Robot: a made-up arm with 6 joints. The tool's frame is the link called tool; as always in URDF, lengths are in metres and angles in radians. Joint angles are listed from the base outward. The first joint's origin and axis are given. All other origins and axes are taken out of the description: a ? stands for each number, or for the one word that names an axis. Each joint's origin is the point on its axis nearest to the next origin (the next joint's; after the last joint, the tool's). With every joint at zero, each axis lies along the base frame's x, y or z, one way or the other. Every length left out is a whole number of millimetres.
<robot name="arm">
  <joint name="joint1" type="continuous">
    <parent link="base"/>
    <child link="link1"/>
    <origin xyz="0 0.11 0.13" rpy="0 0 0"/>
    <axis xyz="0 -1 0"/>
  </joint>
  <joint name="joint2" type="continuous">
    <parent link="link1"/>
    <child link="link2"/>
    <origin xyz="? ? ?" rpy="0 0 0"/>
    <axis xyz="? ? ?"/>
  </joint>
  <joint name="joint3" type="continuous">
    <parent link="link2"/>
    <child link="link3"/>
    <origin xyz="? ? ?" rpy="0 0 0"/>
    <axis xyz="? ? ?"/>
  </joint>
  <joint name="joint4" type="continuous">
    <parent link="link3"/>
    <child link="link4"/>
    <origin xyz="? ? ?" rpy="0 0 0"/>
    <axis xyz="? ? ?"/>
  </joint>
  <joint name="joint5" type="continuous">
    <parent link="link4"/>
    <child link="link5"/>
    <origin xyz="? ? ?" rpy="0 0 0"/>
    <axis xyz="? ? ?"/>
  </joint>
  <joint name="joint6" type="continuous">
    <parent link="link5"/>
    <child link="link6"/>
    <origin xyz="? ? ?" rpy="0 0 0"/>
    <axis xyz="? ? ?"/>
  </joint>
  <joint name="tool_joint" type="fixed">
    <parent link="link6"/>
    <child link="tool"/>
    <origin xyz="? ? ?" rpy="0 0 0"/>
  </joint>
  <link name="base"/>
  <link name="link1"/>
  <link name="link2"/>
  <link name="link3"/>
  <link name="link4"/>
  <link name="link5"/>
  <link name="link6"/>
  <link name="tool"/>
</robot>
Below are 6 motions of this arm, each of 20 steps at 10 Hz.
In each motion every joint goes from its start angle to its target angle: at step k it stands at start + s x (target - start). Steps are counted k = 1, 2, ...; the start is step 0. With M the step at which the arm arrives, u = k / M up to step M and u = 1 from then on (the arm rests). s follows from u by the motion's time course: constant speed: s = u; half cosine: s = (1 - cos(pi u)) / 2; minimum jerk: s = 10 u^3 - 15 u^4 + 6 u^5.
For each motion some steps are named. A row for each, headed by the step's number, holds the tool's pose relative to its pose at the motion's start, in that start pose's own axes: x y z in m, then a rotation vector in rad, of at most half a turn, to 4 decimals.
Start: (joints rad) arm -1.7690 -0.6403 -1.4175 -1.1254 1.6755 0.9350
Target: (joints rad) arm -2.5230 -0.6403 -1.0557 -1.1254 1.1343 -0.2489
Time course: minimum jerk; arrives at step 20
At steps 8, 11, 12, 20:
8: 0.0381 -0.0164 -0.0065 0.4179 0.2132 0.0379
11: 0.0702 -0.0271 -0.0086 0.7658 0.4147 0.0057
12: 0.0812 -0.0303 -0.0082 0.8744 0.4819 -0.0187
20: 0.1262 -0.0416 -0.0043 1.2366 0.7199 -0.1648

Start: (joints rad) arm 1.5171 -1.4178 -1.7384 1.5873 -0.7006 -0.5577
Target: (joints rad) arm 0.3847 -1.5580 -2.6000 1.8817 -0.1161 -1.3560
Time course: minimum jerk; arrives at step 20
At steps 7, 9, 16, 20:
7: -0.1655 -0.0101 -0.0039 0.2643 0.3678 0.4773
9: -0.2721 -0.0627 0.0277 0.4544 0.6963 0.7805
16: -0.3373 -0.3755 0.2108 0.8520 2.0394 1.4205
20: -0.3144 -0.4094 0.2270 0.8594 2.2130 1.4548

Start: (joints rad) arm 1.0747 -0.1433 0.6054 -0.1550 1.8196 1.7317
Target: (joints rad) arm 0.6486 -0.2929 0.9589 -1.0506 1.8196 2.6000
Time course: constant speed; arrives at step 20
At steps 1, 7, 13, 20:
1: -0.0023 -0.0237 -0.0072 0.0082 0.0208 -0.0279
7: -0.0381 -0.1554 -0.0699 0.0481 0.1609 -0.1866
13: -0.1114 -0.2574 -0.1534 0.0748 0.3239 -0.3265
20: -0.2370 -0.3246 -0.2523 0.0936 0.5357 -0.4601

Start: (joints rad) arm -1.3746 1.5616 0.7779 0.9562 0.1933 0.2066
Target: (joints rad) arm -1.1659 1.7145 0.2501 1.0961 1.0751 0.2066
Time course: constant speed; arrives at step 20
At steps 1, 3, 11, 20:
1: -0.0132 0.0023 -0.0053 -0.0166 -0.0141 0.0762
3: -0.0392 0.0037 -0.0161 -0.0487 -0.0407 0.2293
11: -0.1256 -0.0311 -0.0590 -0.1635 -0.1270 0.8513
20: -0.1605 -0.1170 -0.0952 -0.2664 -0.1891 1.5653

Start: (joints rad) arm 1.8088 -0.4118 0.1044 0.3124 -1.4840 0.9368
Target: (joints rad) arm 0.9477 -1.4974 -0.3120 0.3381 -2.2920 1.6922
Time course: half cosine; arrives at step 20
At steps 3, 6, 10, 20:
3: 0.0002 0.0201 0.0108 -0.0803 0.0410 -0.0993
6: 0.0042 0.0755 0.0344 -0.2897 0.1572 -0.3787
10: 0.0192 0.1717 0.0574 -0.6042 0.3937 -0.9369
20: 0.0192 0.2943 0.0544 -0.6566 0.8017 -1.8975

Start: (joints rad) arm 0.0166 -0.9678 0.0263 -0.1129 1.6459 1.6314
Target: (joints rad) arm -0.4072 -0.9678 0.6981 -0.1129 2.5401 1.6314
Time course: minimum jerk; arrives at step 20
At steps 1, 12, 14, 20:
1: -0.0004 -0.0001 -0.0002 0.0002 -0.0010 -0.0005
12: -0.1973 0.0089 -0.1264 0.0657 -0.5726 -0.3047
14: -0.2313 0.0261 -0.1591 0.0550 -0.6894 -0.3790
20: -0.2621 0.0489 -0.1934 0.0324 -0.8074 -0.4571

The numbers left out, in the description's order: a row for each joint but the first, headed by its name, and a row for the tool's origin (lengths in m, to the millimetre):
joint2: xyz 0.01 0 0.06, axis 0 0 1
joint3: xyz 0.1 0 0, axis 1 0 0
joint4: xyz 0 0.03 0.33, axis 0 -1 0
joint5: xyz -0.22 0 -0.05, axis 0 0 1
joint6: xyz -0.04 0.26 0, axis -1 0 0
tool: xyz 0 -0.08 -0.03

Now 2 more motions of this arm.
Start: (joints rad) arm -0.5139 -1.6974 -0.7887 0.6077 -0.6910 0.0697
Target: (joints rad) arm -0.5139 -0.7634 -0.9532 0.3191 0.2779 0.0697
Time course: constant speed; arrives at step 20
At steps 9, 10, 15, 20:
9: -0.1509 -0.1288 0.0383 0.1602 -0.1736 0.7052
10: -0.1632 -0.1485 0.0375 0.1735 -0.2003 0.7817
15: -0.2059 -0.2547 0.0176 0.2227 -0.3550 1.1566
20: -0.2144 -0.3623 -0.0258 0.2380 -0.5438 1.5146

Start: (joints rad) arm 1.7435 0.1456 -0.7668 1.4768 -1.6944 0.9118
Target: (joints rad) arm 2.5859 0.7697 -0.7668 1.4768 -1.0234 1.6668
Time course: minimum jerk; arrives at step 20
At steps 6, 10, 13, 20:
6: -0.0287 -0.0507 0.0457 0.0459 -0.1169 0.0660
10: -0.1045 -0.1758 0.0899 0.1335 -0.4369 0.1185
13: -0.1725 -0.2750 0.0683 0.1974 -0.7330 0.0618
20: -0.2297 -0.3476 0.0071 0.2554 -1.0023 -0.0681

